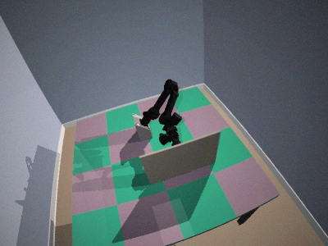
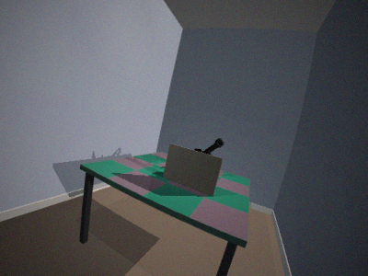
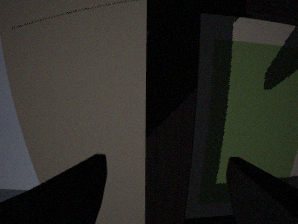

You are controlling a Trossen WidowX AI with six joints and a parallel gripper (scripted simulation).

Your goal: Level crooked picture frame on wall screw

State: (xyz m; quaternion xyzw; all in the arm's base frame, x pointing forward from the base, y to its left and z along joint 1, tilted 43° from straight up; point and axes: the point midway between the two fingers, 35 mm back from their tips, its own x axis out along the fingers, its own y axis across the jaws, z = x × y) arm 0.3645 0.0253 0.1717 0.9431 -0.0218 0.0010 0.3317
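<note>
My gripper tip is 50 mm above the picture frame and 30 mm short of it. Round my gripper tip: wall panel (60 mm below, 40 mm ahead).
</note>
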